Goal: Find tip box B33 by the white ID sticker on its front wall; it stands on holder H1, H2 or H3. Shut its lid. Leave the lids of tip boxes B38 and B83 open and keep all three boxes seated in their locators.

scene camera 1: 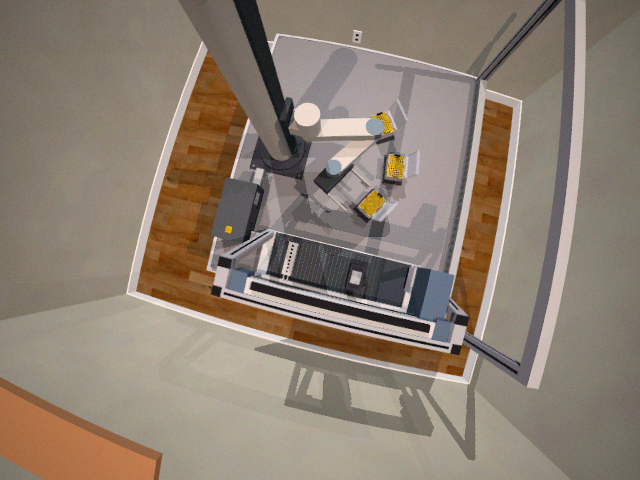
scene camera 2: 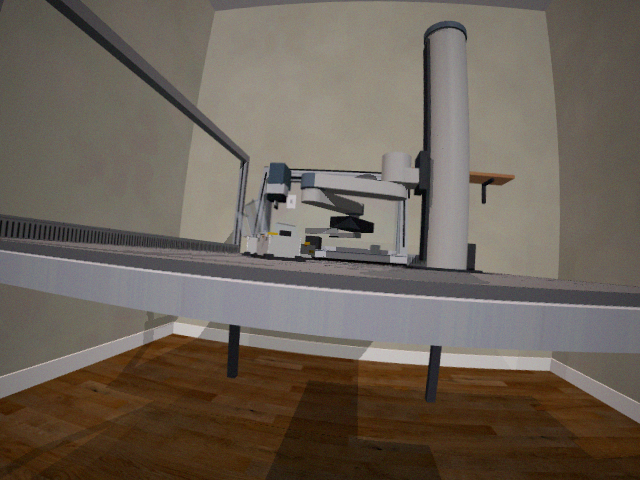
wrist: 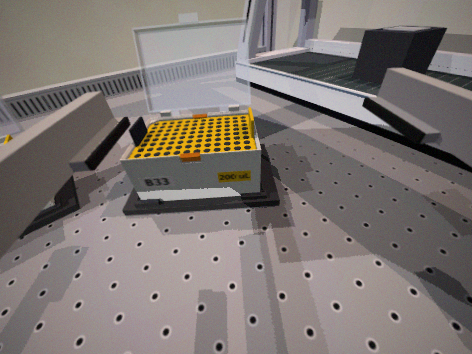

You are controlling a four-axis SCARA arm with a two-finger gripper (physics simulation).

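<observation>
Tip box B33 sits on its dark holder, with its ID readable on the front wall in the wrist view. Its clear lid stands open and upright at the far side. My gripper is open and empty, its fingers spread wide on the front side of B33; its exact height over the box is hard to tell. The middle tip box has its lid open. The third tip box, partly under the arm's elbow, has its lid open. Their IDs are unreadable.
A framed deck machine stands beyond B33, with a dark block on its deck. The arm's column stands at the table's side, near a dark grey unit. A slotted rail runs along the table's edge.
</observation>
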